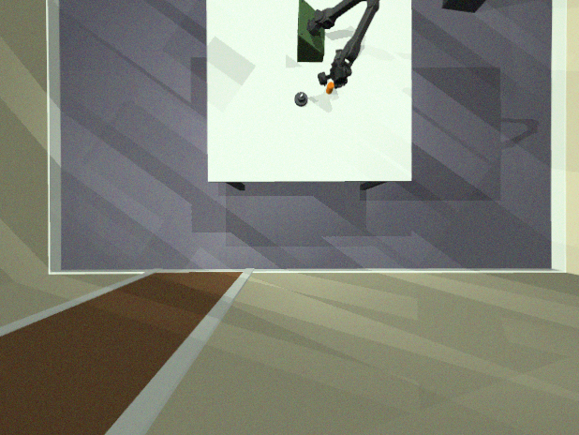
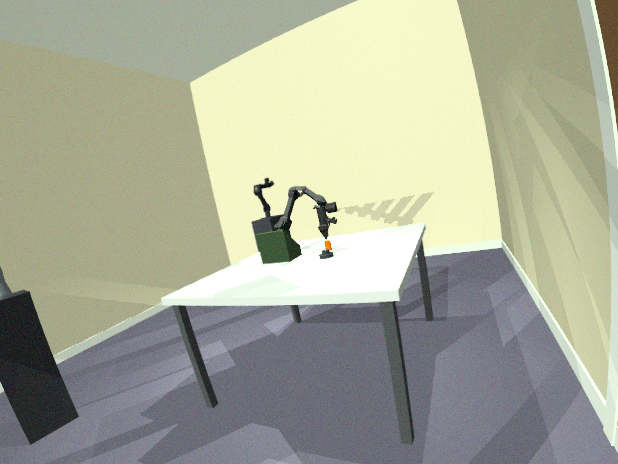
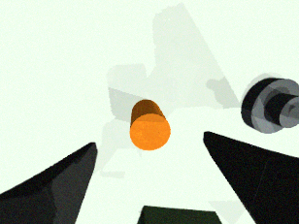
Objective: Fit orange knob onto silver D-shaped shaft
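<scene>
Right now my gripper tip is 4 cm above the orange knob. Also, from my gripper tip: pedestal (8 cm ahead, 17 cm to the right, 5 cm below).
</scene>
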